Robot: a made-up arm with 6 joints.
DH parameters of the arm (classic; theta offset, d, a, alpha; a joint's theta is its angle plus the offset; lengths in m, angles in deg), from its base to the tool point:
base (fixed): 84.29 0 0.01 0
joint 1: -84.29 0.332 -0.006 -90
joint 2: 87.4 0 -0.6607 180
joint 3: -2.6 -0.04 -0.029 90
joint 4: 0 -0.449 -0.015 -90
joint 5: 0 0.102 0.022 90
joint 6: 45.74 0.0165 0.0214 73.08
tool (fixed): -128.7 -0.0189 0 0
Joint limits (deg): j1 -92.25..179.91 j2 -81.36..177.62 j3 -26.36..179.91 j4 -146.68..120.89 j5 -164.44..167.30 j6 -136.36..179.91
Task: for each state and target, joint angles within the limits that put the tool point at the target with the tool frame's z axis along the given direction. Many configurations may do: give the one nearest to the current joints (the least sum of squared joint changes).
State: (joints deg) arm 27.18 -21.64 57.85 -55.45 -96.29 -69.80
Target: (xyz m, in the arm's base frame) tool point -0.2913 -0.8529 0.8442 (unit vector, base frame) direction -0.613 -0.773 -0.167
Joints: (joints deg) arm 68.29 -67.46 72.17 -54.07 -98.38 -82.69
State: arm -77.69 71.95 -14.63 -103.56 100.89 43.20
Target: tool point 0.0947 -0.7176 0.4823 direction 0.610 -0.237 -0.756
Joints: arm -86.39 44.82 6.28 -97.09 71.43 75.08
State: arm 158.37 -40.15 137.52 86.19 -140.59 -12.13
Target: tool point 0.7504 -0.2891 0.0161 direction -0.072 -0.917 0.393
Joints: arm 160.96 -75.88 154.85 71.56 -143.83 -1.65
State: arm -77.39 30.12 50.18 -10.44 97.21 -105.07
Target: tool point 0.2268 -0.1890 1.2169 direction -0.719 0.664 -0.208
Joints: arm -35.60 -7.45 24.54 -24.80 57.17 -120.48
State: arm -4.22 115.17 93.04 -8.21 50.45 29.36
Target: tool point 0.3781 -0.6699 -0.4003 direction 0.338 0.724 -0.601
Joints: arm -55.13 122.91 63.17 -20.99 39.02 18.69
